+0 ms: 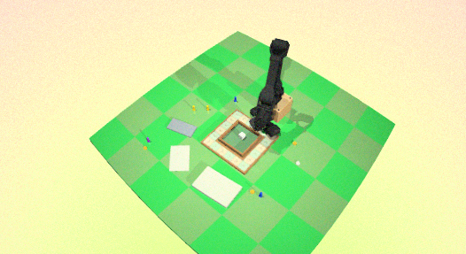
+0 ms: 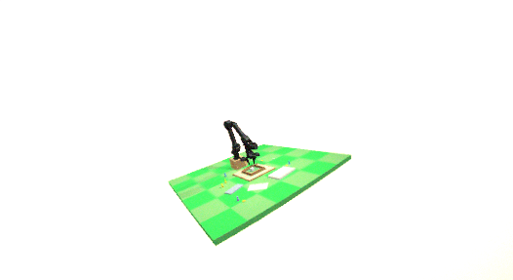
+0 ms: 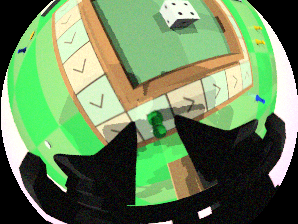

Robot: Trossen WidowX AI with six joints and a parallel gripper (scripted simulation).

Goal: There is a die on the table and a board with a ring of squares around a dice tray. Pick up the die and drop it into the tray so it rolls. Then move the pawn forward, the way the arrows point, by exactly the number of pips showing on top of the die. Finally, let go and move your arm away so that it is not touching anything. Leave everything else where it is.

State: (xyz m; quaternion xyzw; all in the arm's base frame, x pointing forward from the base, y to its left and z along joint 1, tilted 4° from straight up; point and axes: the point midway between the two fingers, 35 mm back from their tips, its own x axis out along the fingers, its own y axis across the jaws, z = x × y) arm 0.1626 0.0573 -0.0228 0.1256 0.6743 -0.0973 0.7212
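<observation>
The white die is 10 cm ahead of my gripper tip and 7 cm to the right of it. From my gripper tip the other things lie so: green dice tray 11 cm ahead, 7 cm to the right, 2 cm below; green pawn right at my gripper tip; grey card 36 cm to the right, 25 cm ahead, 2 cm below.
</observation>
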